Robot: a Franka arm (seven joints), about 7 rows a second.
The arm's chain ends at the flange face. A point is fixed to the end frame.
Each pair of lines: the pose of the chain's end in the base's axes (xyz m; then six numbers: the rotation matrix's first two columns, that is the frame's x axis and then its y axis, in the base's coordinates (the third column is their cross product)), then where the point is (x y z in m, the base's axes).
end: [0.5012, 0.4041, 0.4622, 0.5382, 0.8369, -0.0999, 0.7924, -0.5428, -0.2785]
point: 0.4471 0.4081 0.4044
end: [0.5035, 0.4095, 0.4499, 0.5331, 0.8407, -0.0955, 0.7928, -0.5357, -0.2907]
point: 0.4489 0.4138 0.3926
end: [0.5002, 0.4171, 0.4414, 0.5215, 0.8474, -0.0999, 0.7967, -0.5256, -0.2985]
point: 0.4450 0.4208 0.3847
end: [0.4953, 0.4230, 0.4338, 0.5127, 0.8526, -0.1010, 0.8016, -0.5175, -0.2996]
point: 0.4400 0.4261 0.3771
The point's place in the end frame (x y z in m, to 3 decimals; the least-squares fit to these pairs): -0.020 -0.029 0.071
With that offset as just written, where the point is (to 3 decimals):
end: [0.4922, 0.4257, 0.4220, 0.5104, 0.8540, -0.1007, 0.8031, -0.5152, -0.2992]
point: 0.437 0.429 0.365
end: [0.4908, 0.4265, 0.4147, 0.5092, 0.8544, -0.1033, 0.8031, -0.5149, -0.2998]
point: 0.435 0.429 0.358
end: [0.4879, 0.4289, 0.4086, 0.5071, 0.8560, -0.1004, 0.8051, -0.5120, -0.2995]
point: 0.433 0.432 0.352
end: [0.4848, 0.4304, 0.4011, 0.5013, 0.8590, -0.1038, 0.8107, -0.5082, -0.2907]
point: 0.430 0.432 0.344
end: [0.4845, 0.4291, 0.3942, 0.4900, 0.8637, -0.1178, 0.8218, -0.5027, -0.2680]
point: 0.430 0.429 0.336
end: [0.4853, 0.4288, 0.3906, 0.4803, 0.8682, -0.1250, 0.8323, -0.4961, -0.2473]
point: 0.432 0.427 0.332
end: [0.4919, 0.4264, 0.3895, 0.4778, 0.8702, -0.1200, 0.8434, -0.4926, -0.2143]
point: 0.440 0.423 0.329
